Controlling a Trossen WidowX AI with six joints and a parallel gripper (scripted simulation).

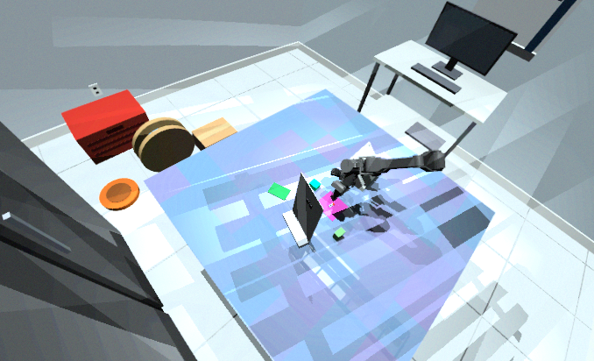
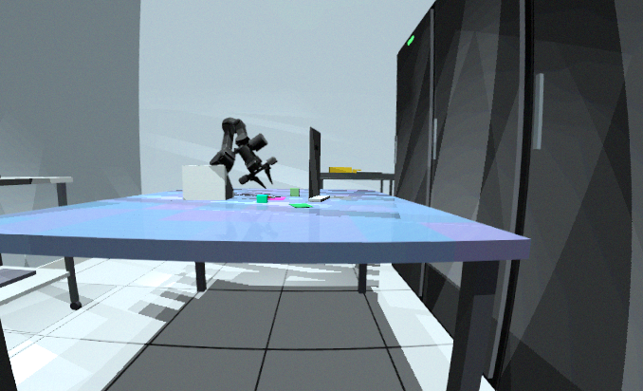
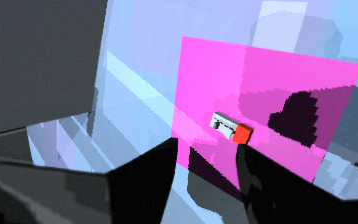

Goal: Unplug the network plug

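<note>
Now: the plug 50 mm below my gripper tip, 10 mm to the left of it and 10 mm ahead of it. Also, from my gripper tip: cyan cube: 130 mm to the right, 40 mm below, 10 mm behind; then grey upright panel: 210 mm ahead, 80 mm above, 20 mm to the right; then flat magenta square: 50 mm below, 10 mm to the left, 10 mm ahead.
</note>
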